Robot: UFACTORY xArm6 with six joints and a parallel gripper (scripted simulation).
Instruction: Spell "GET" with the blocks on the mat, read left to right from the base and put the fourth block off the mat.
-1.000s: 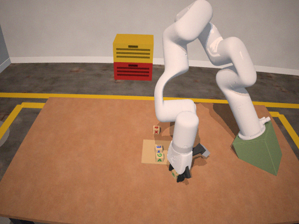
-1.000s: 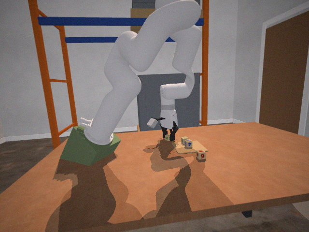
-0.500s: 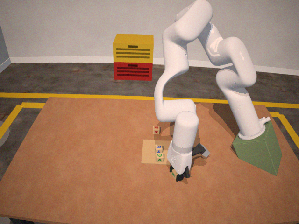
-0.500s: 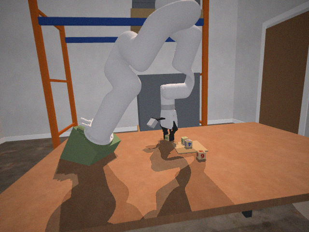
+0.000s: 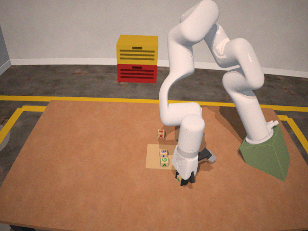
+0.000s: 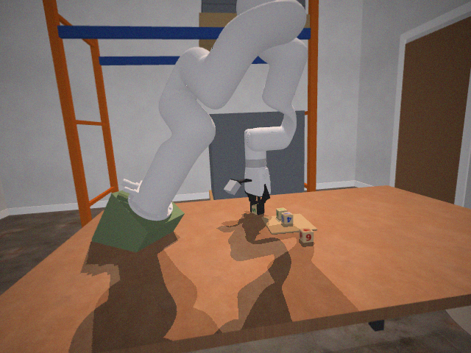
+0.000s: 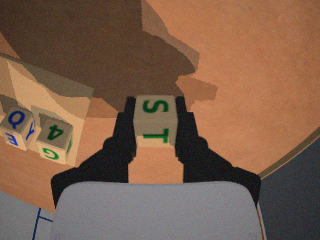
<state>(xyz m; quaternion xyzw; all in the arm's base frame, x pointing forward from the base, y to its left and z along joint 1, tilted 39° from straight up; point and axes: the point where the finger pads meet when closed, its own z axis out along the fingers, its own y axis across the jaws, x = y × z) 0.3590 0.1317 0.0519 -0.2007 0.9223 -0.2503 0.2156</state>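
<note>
Now: the e block 50 mm ahead of my hand and 140 mm to the right of it. Round my hand: tan mat (50 mm ahead, 140 mm to the right, 20 mm below); g block (50 mm ahead, 90 mm to the right); t block (10 mm below).
</note>
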